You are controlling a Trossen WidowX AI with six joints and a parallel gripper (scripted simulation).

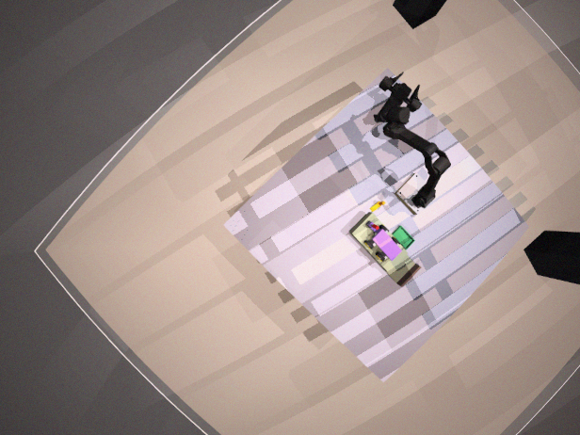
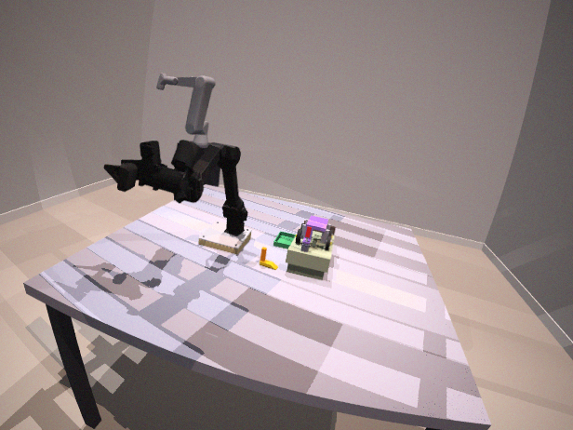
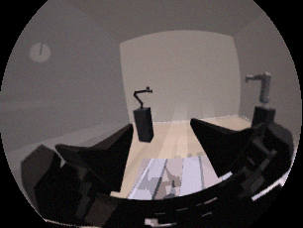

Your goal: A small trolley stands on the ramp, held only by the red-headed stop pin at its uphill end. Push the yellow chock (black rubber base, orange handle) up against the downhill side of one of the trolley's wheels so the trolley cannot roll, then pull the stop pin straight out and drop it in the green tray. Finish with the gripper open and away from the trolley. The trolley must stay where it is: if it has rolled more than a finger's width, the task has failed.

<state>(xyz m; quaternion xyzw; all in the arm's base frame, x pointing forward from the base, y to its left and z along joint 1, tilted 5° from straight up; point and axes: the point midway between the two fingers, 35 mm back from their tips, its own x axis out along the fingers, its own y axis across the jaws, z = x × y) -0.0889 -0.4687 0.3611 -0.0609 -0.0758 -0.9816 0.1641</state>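
Right now my gripper tip is 40 cm to the right of the yellow chock, 34 cm above it and 32 cm short of it. The rest, counted from my gripper tip: red-headed stop pin: 45 cm to the left, 43 cm ahead, 24 cm below; pale green ramp: 56 cm to the left, 43 cm ahead, 32 cm below; purple trolley: 55 cm to the left, 44 cm ahead, 25 cm below.
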